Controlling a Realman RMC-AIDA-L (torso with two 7-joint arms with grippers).
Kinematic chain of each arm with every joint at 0, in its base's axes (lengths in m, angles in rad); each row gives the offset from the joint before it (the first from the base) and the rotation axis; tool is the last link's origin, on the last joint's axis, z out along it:
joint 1: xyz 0 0 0.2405 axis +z
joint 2: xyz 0 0 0 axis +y
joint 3: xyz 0 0 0.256 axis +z
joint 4: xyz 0 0 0 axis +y
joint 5: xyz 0 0 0.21 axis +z
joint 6: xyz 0 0 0 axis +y
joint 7: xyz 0 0 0.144 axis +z
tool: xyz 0 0 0
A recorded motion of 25 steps. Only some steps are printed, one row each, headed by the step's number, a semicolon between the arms.
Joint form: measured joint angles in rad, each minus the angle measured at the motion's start. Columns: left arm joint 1, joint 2, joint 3, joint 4, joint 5, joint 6, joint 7; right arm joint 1, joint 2, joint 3, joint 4, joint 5, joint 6, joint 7.
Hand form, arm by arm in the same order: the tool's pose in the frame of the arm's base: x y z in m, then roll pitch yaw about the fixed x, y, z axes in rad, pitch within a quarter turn. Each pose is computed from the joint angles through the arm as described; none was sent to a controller.
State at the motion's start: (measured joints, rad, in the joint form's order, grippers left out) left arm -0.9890 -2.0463 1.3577 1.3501 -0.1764 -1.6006 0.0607; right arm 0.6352 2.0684 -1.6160 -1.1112 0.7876 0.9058 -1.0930
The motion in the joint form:
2: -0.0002 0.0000 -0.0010 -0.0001 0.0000 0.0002 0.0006; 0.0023 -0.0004 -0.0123 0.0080 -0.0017 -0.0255 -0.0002
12: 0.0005 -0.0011 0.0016 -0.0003 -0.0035 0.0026 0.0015; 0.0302 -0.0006 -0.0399 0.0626 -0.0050 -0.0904 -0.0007
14: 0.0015 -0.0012 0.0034 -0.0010 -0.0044 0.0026 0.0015; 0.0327 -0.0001 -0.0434 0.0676 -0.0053 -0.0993 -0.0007
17: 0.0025 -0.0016 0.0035 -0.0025 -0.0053 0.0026 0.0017; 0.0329 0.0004 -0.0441 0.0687 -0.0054 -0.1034 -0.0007
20: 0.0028 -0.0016 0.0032 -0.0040 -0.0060 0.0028 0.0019; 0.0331 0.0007 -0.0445 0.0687 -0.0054 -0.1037 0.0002
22: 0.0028 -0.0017 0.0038 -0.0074 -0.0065 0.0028 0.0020; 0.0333 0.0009 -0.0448 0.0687 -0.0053 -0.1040 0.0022
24: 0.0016 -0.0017 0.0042 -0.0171 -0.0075 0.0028 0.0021; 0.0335 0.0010 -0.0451 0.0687 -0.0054 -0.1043 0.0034
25: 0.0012 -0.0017 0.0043 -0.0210 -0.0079 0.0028 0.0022; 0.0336 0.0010 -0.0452 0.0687 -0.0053 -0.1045 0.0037
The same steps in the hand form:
2: -0.0744 0.4248 0.0495 -2.2591 -0.0180 0.8604; 0.1548 0.3997 -0.0606 -2.6272 -0.1249 -0.1004
12: -0.0740 0.4245 0.0483 -2.2629 -0.0163 0.8574; 0.1552 0.4057 -0.0677 -2.6050 -0.1394 -0.0863
14: -0.0744 0.4242 0.0478 -2.2635 -0.0144 0.8582; 0.1549 0.4064 -0.0685 -2.6014 -0.1399 -0.0838
17: -0.0750 0.4241 0.0473 -2.2648 -0.0133 0.8602; 0.1547 0.4066 -0.0687 -2.5990 -0.1388 -0.0830
20: -0.0754 0.4241 0.0471 -2.2657 -0.0128 0.8616; 0.1546 0.4066 -0.0689 -2.5991 -0.1383 -0.0833
22: -0.0761 0.4240 0.0466 -2.2664 -0.0106 0.8642; 0.1544 0.4066 -0.0690 -2.5989 -0.1371 -0.0846
24: -0.0777 0.4241 0.0453 -2.2680 -0.0054 0.8712; 0.1543 0.4066 -0.0691 -2.5988 -0.1365 -0.0851
25: -0.0784 0.4242 0.0448 -2.2687 -0.0034 0.8740; 0.1542 0.4066 -0.0691 -2.5987 -0.1362 -0.0852

